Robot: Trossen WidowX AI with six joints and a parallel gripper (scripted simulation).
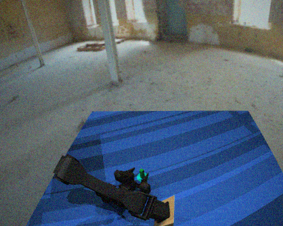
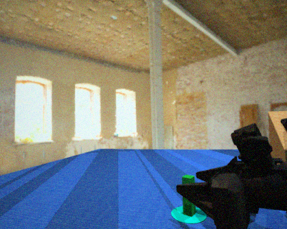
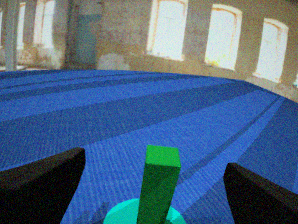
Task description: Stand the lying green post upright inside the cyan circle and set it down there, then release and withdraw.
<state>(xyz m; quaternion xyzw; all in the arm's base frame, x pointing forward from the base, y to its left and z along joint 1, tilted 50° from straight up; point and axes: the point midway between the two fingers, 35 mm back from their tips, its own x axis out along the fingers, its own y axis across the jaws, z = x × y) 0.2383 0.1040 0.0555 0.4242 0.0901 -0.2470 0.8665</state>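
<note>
Right now the green post is 3 cm below my gripper tip. From my gripper tip the other things lie so: cyan circle (6 cm below).
</note>
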